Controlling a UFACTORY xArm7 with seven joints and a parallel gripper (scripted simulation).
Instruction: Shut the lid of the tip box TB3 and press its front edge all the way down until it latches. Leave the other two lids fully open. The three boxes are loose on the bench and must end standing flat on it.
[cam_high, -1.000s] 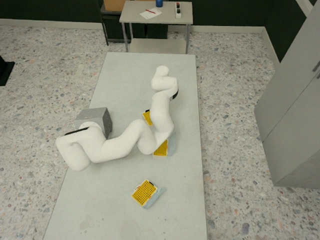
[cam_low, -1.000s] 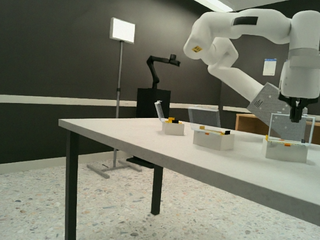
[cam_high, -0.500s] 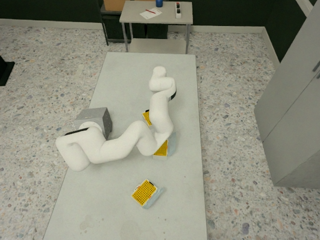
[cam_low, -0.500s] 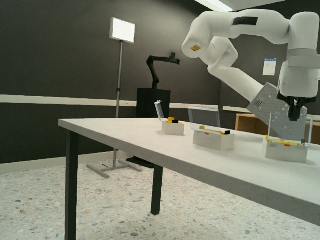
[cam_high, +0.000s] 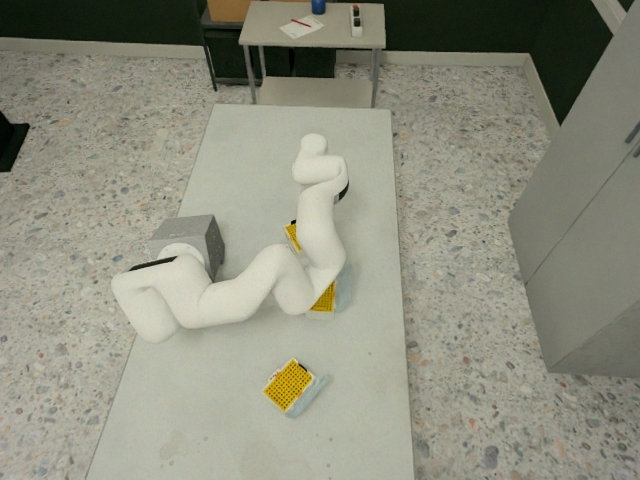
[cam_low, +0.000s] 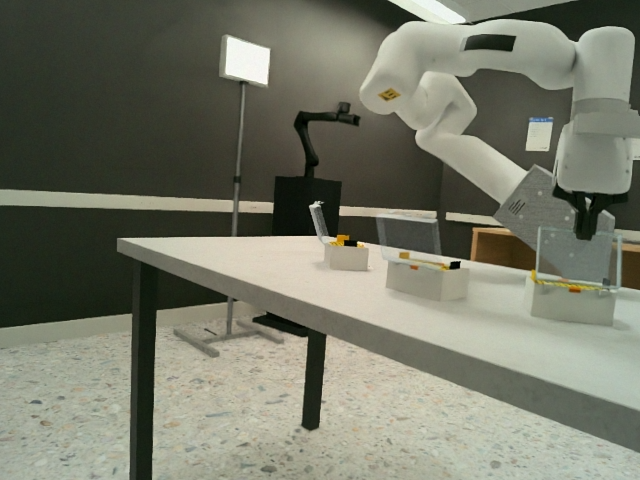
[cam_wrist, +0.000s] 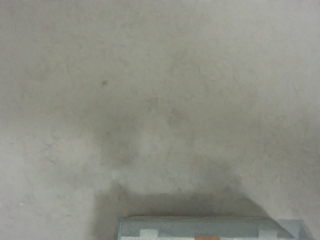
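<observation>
Now: the clear lid 20 mm behind my hand, 10 mm to the right of it and 50 mm below it. Also, from my hand: small label 70 mm behind, 240 mm to the right, 150 mm below.
</observation>
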